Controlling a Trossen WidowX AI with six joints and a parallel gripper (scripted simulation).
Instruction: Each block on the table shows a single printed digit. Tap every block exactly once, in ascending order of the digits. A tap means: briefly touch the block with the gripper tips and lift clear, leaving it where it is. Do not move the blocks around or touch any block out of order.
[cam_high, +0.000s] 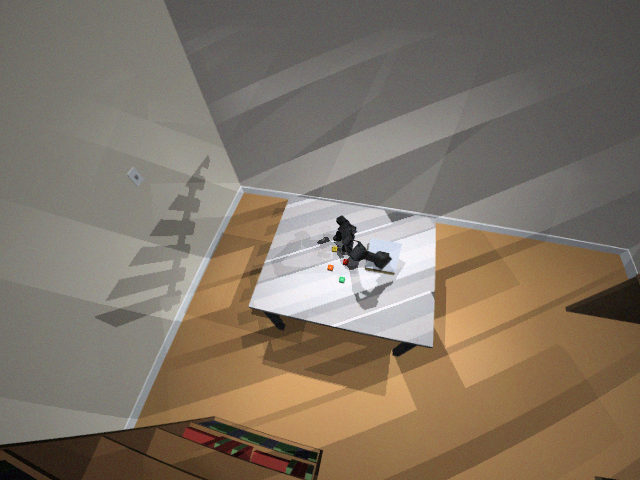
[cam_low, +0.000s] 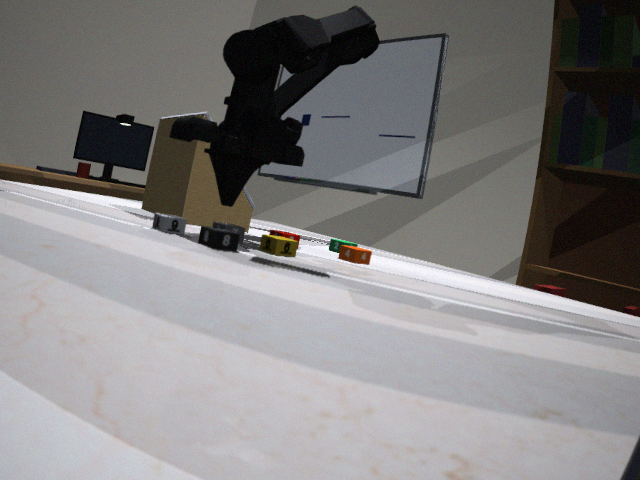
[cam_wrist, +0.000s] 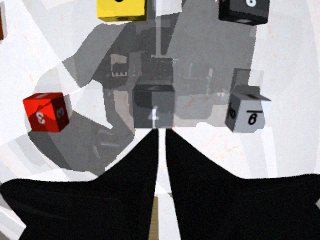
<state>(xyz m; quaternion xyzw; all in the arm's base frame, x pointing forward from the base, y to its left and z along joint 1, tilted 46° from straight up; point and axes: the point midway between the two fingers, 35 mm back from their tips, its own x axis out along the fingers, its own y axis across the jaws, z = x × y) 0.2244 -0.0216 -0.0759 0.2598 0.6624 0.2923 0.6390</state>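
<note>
Right now my gripper tip is 100 mm short of the black block, 60 mm to the left of it and 30 mm above it. The rest, counted from my gripper tip: yellow block (90 mm ahead, 30 mm to the left, 30 mm below); then red block (110 mm to the left, 30 mm below); then pale grey block (80 mm to the right, 30 mm below).
</note>
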